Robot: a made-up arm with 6 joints. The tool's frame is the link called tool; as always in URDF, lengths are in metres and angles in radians. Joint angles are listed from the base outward. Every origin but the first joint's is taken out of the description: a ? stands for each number. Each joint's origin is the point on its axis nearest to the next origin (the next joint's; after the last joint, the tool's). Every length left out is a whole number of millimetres.
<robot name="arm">
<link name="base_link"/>
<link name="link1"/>
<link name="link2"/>
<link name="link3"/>
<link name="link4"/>
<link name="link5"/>
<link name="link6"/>
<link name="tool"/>
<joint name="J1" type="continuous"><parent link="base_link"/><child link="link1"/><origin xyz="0 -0.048 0.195" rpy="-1.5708 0 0"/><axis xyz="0 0 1"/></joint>
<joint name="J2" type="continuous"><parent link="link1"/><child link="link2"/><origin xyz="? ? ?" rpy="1.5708 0 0"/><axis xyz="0 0 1"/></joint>
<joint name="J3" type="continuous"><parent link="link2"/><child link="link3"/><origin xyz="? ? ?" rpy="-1.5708 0 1.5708"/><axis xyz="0 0 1"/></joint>
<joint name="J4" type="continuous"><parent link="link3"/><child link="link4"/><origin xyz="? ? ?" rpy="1.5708 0 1.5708"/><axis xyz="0 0 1"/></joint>
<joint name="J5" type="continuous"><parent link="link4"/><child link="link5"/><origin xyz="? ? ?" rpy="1.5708 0 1.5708"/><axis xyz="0 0 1"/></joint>
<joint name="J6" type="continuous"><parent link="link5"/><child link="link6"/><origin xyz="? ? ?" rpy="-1.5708 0 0"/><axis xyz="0 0 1"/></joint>
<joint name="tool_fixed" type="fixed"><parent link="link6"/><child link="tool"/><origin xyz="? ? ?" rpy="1.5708 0 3.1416"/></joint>
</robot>
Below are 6 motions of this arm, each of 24 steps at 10 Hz.
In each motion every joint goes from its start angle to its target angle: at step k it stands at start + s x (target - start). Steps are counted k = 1, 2, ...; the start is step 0. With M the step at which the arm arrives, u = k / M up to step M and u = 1 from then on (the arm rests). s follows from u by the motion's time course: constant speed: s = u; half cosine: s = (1 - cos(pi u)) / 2; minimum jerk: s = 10 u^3 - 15 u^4 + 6 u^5.
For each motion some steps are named. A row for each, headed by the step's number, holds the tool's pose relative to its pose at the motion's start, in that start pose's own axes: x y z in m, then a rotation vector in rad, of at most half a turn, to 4 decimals.
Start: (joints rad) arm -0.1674 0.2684 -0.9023 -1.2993 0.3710 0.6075
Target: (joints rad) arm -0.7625 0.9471 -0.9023 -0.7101 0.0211 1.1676
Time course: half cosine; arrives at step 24
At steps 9, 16, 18, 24:
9: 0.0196 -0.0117 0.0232 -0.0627 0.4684 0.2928
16: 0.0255 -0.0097 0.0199 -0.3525 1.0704 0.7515
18: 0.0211 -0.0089 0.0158 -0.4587 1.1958 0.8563
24: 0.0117 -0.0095 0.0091 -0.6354 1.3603 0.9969

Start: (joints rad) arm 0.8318 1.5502 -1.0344 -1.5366 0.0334 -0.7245
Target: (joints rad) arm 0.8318 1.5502 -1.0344 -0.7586 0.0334 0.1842
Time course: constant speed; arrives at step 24
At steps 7, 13, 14, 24:
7: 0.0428 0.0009 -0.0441 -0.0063 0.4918 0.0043
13: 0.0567 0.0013 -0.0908 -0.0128 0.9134 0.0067
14: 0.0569 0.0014 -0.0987 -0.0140 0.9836 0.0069
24: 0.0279 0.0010 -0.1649 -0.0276 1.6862 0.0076

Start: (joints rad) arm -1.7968 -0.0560 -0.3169 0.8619 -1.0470 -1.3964
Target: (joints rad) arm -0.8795 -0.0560 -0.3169 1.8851 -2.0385 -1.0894
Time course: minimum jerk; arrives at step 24
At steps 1, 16, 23, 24:
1: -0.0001 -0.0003 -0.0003 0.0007 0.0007 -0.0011
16: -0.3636 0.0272 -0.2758 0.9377 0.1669 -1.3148
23: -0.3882 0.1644 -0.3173 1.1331 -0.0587 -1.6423
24: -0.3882 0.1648 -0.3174 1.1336 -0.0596 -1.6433

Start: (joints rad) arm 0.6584 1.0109 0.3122 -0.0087 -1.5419 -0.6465
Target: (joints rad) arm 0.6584 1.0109 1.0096 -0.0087 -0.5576 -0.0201
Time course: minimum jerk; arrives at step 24
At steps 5, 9, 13, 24:
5: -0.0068 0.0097 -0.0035 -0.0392 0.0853 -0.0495
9: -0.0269 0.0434 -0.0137 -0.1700 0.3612 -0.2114
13: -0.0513 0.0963 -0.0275 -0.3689 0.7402 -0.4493
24: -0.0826 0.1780 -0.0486 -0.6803 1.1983 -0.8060

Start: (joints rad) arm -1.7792 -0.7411 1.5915 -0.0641 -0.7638 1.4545
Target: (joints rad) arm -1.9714 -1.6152 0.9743 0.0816 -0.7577 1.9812
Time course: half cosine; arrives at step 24
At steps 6, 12, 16, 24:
6: 0.0184 0.0129 -0.0193 0.0435 0.1090 0.1791
12: 0.0421 0.0611 -0.0646 0.1188 0.3531 0.6255
16: 0.0377 0.1022 -0.0911 0.1454 0.5021 0.9524
24: 0.0161 0.1405 -0.1099 0.1496 0.6242 1.2867

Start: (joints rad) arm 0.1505 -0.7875 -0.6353 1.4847 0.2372 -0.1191
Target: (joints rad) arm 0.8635 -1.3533 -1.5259 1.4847 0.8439 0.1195
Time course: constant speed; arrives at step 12
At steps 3, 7, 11, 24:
3: -0.0103 0.0196 0.0198 0.1756 0.1081 -0.0963
7: -0.0178 0.0448 0.0374 0.4013 0.2061 -0.2315
11: -0.0181 0.0748 0.0378 0.6067 0.2512 -0.3721
24: -0.0168 0.0836 0.0346 0.6534 0.2544 -0.4078

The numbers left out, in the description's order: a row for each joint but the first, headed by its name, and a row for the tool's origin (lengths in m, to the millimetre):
J2: 0.102 -0.138 0
J3: -0.128 -0.018 0
J4: 0.285 -0.045 0
J5: 0.016 -0.096 0
J6: 0.174 -0.259 0
tool: -0.104 0.091 0

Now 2 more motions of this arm.
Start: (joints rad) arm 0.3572 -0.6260 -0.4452 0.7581 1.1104 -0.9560
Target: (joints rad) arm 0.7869 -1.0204 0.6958 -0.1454 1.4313 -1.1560
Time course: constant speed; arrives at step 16
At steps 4, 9, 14, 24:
4: -0.1248 0.1790 -0.0199 -0.2822 -0.3116 -0.2756
9: -0.2395 0.3872 -0.1711 -0.6163 -0.7743 -0.4940
14: -0.2969 0.4887 -0.4224 -0.8857 -1.2985 -0.5478
24: -0.3045 0.4862 -0.5310 -0.9637 -1.5170 -0.5168

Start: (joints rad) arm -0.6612 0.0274 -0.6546 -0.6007 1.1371 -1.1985
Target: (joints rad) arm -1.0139 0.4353 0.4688 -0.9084 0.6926 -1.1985
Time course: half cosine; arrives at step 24
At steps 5, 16, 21, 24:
5: -0.0213 -0.0611 -0.0224 0.1505 -0.0744 0.0523
16: -0.0558 -0.3193 -0.3314 1.1367 -0.5941 0.3409
21: -0.0315 -0.3290 -0.4547 1.4600 -0.7987 0.4262
24: -0.0255 -0.3266 -0.4755 1.5172 -0.8380 0.4413

